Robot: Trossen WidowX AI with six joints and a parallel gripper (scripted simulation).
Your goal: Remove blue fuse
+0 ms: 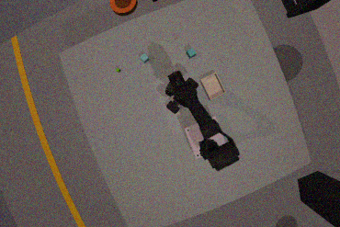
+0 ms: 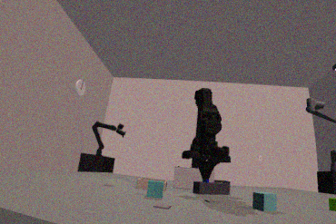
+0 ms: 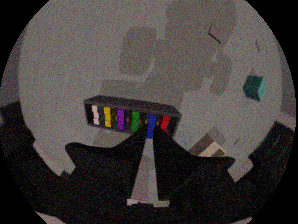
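Now: gripper tip 20 mm to the left of the red fuse, 20 mm above it and 10 mm short of it. Round my gripper tip: beige tray: 190 mm to the right, 40 mm below, 10 mm ahead; then green fuse: 20 mm to the left, 20 mm below, 10 mm behind; then blue fuse: 10 mm below.
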